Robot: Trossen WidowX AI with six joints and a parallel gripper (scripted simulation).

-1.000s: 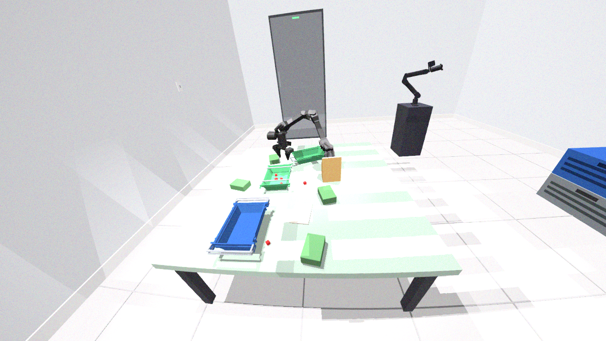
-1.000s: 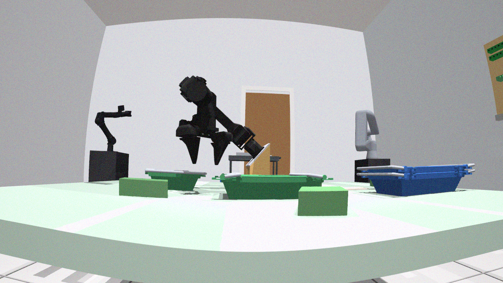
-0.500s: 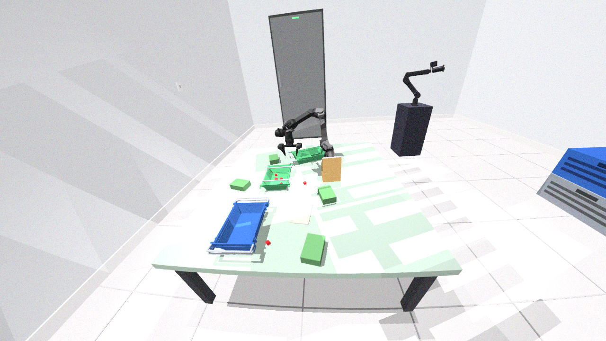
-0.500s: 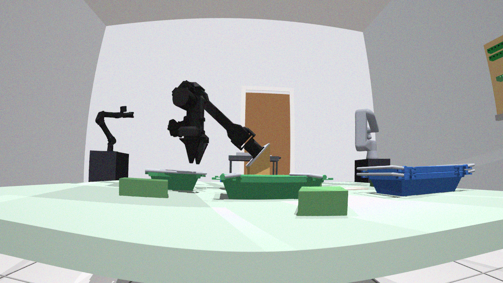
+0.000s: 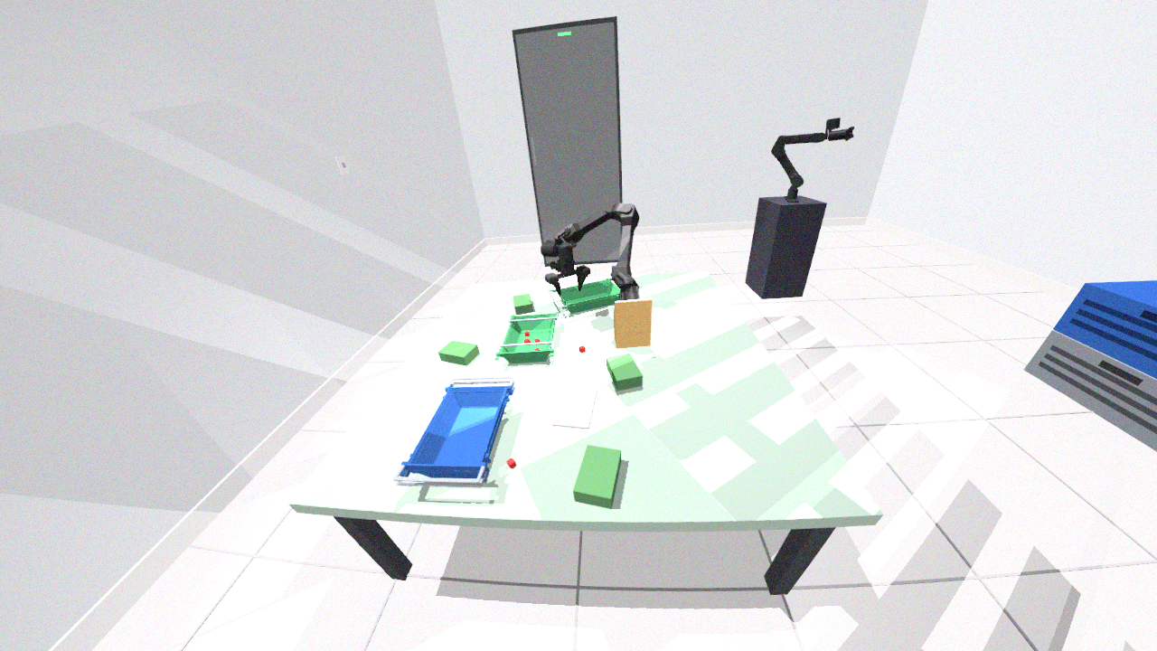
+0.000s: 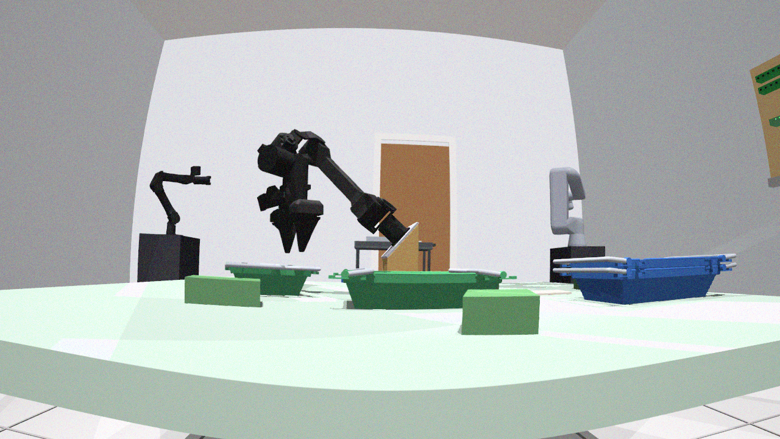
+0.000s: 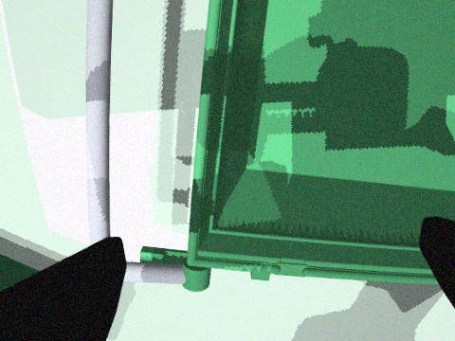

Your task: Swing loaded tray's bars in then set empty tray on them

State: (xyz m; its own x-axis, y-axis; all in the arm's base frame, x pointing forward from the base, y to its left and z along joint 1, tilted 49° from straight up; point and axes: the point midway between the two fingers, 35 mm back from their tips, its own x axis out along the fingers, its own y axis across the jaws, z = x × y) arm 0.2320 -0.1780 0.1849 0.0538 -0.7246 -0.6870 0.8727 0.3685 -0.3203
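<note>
My gripper tip is now 8 cm to the left of the green tray, 8 cm past it and 5 cm above it. Round my gripper tip: beige card (58 cm to the left, 9 cm below, 4 cm behind).
</note>
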